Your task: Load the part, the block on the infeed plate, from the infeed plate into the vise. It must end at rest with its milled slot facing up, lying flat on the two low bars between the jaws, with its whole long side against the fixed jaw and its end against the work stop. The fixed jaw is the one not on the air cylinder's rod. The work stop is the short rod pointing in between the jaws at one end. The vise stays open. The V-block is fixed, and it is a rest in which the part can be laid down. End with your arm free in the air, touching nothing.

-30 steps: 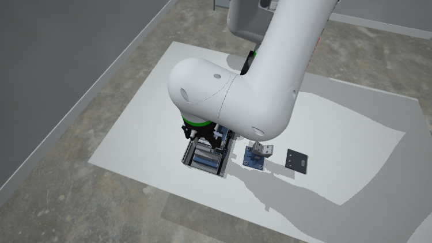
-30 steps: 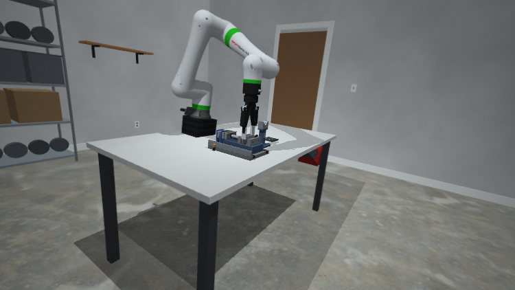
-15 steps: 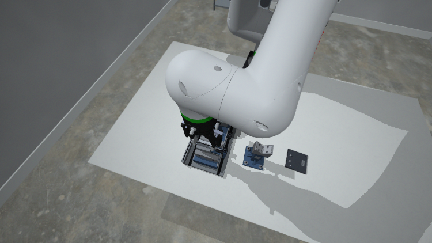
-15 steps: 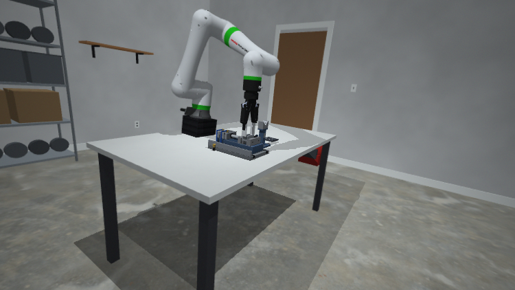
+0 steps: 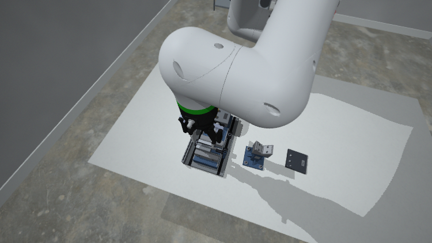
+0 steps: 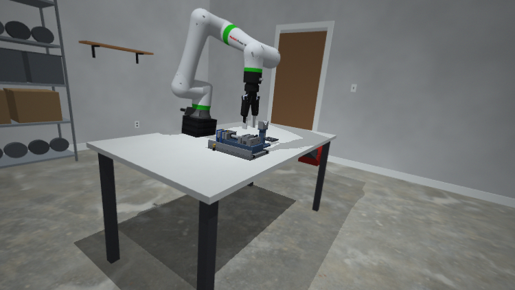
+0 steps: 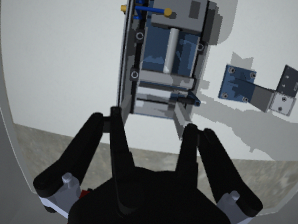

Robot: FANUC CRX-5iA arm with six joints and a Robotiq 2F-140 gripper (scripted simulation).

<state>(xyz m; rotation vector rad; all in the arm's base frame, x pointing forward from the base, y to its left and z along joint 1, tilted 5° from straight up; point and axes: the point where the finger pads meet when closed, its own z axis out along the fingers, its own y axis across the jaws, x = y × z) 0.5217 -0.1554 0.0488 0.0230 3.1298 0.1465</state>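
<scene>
Now: the part 8 cm below my hand. The rest, counted from my hand: air cylinder rod 10 cm below, 9 cm behind, 2 cm to the left; vise 14 cm below, 7 cm behind, 2 cm to the left; air cylinder 17 cm behind, 10 cm below, 2 cm to the left.
</scene>
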